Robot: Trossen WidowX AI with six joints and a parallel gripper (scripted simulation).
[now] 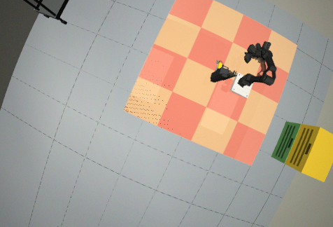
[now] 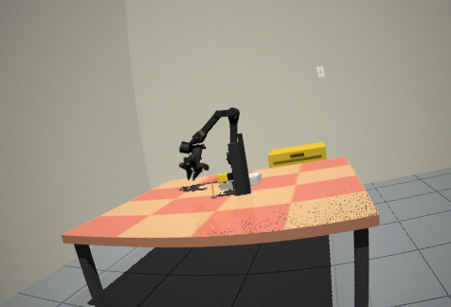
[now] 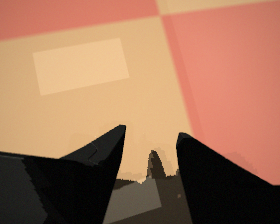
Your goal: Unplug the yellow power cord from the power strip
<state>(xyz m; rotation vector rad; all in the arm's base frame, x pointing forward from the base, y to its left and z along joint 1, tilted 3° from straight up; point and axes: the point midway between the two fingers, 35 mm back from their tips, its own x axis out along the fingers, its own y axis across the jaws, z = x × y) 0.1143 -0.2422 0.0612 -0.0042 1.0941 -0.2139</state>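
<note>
The yellow plug is 290 mm to the left of my gripper tip, 120 mm ahead of it and 40 mm above it. The rest, counted from my gripper tip: dark power strip 360 mm to the left, 100 mm ahead, 60 mm above.
</note>
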